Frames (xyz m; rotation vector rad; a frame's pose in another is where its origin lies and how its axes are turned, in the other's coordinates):
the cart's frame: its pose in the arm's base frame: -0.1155 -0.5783 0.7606 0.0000 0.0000 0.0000
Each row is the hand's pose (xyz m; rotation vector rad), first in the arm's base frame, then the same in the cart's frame.
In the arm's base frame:
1: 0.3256 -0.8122 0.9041 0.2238 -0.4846 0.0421
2: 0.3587 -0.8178 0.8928 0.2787 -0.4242 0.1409
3: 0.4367 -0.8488 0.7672 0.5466 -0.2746 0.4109
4: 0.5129 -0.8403 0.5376 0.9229 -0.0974 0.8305
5: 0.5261 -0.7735 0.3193 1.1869 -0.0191 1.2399
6: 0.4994 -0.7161 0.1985 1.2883 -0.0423 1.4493
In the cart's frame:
1: 0.4411 -0.2339 0.1435 0.2238 -0.4846 0.0421
2: 0.4742 -0.2395 0.1322 0.2787 -0.4242 0.1409
3: 0.5522 -0.2705 0.0066 0.5466 -0.2746 0.4109
4: 0.6284 -0.2620 -0.2230 0.9229 -0.0974 0.8305
5: 0.6416 -0.1952 -0.4413 1.1869 -0.0191 1.2399
6: 0.6149 -0.1378 -0.5621 1.2883 -0.0423 1.4493

